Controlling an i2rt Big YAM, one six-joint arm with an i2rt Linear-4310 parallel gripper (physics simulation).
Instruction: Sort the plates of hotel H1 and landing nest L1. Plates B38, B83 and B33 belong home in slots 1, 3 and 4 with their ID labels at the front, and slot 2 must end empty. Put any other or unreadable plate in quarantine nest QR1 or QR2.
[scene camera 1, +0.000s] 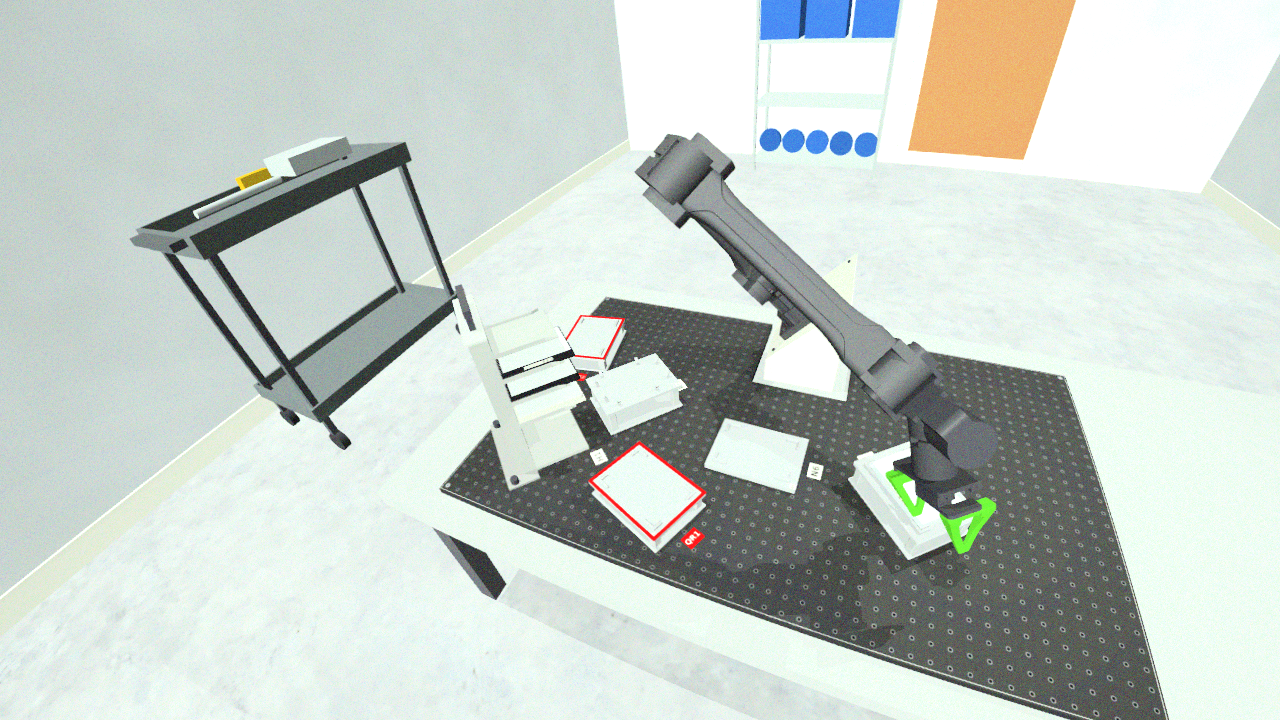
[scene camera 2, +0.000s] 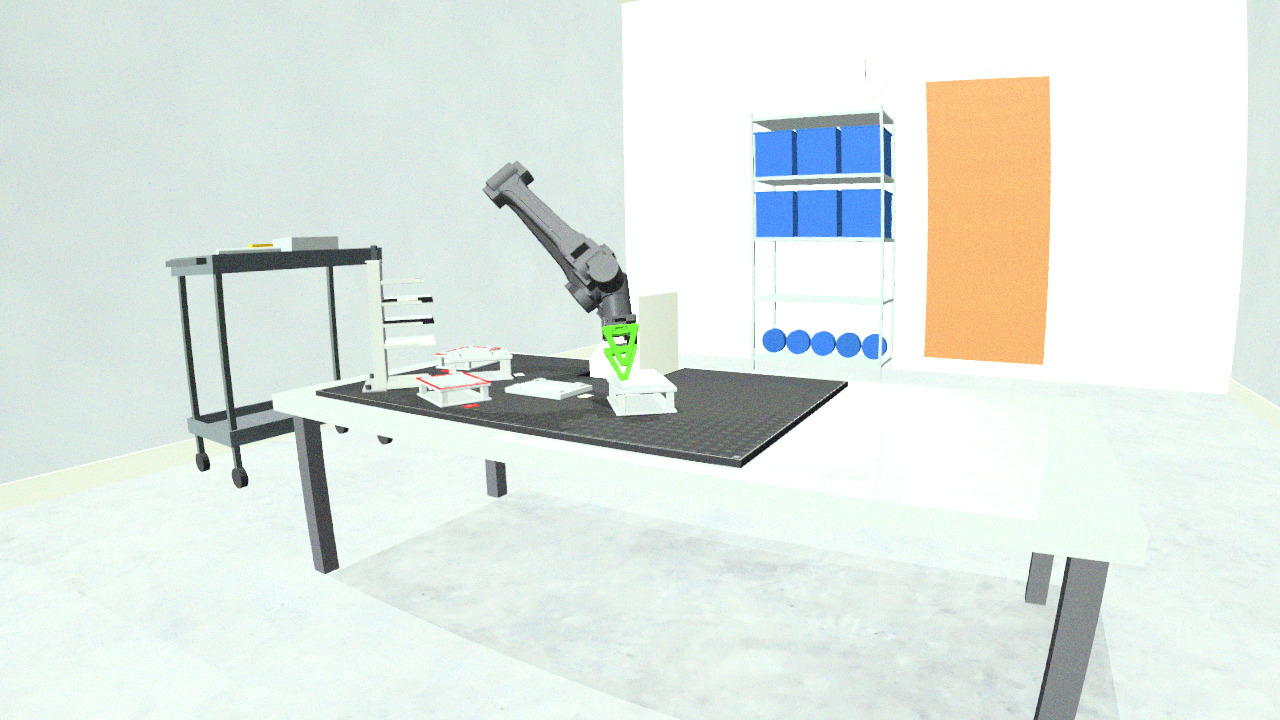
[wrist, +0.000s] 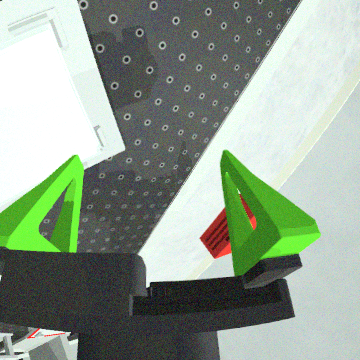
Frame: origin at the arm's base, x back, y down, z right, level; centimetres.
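Where they show: gripper, fingertip midpoint: (scene camera 1: 938, 532) (scene camera 2: 624, 373) (wrist: 149, 157).
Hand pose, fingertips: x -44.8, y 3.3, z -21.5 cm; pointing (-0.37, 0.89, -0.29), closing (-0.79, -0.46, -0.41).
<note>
Things, the pixels of their top centre, and the offset from my fingertips. "pt": a spot on its surface instead.
- right-hand nest, middle of its top: (scene camera 1: 916, 485) (scene camera 2: 639, 378) dx +9.9, dy +2.9, dz +1.4 cm
- white plate, surface spot: (wrist: 40, 105) pt dx +6.7, dy +2.1, dz -1.6 cm
- Red-outlined nest QR1, middle of its top: (scene camera 1: 645, 484) (scene camera 2: 452, 377) dx +0.7, dy +3.9, dz +43.9 cm
- Red-outlined QR2, surface spot: (scene camera 1: 590, 363) pt dx +32.6, dy +8.1, dz +68.4 cm
- white raised nest, surface spot: (scene camera 1: 640, 414) pt dx +19.6, dy +8.0, dz +51.5 cm
- low white nest, middle of its top: (scene camera 1: 757, 449) (scene camera 2: 548, 383) dx +15.0, dy +6.7, dz +27.1 cm
The gripper (scene camera 1: 939, 528) (scene camera 2: 623, 372) (wrist: 151, 156) is open and empty, close over the right-hand nest (scene camera 1: 881, 517) (scene camera 2: 640, 404) (wrist: 85, 75). A white plate (wrist: 40, 105) lies on this nest, left of the fingers in the wrist view; its ID and the nest's tag cannot be read. Hotel H1 (scene camera 1: 503, 394) (scene camera 2: 375, 331) stands at the left with stacked shelves. Two levels show black edges, the upper with a small pale label (scene camera 1: 537, 363); what each slot holds is unclear. Red-outlined nest QR1 (scene camera 1: 622, 521) (scene camera 2: 453, 392) is at the front. Red-outlined QR2 (scene camera 1: 590, 363) is behind.
A white raised nest (scene camera 1: 640, 414) stands beside the hotel. A low white nest (scene camera 1: 756, 454) (scene camera 2: 546, 387) lies between QR1 and the gripper. A white upright bracket (scene camera 1: 801, 380) (scene camera 2: 658, 331) stands behind. A dark cart (scene camera 1: 304, 201) (scene camera 2: 295, 257) is left of the table.
</note>
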